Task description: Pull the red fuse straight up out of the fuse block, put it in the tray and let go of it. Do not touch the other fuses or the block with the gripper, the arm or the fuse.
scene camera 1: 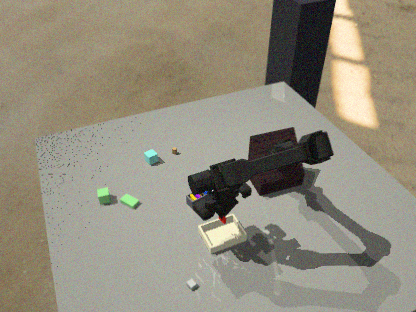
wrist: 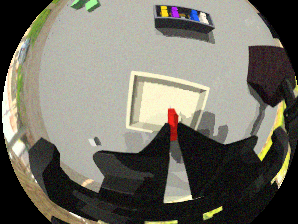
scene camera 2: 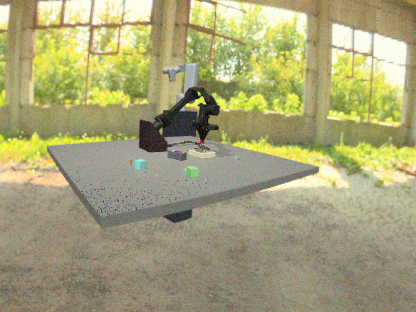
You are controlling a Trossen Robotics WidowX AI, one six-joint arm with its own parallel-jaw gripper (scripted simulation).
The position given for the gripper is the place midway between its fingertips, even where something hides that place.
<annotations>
The gripper (scene camera 1: 222,217) holds a red fuse.
</annotations>
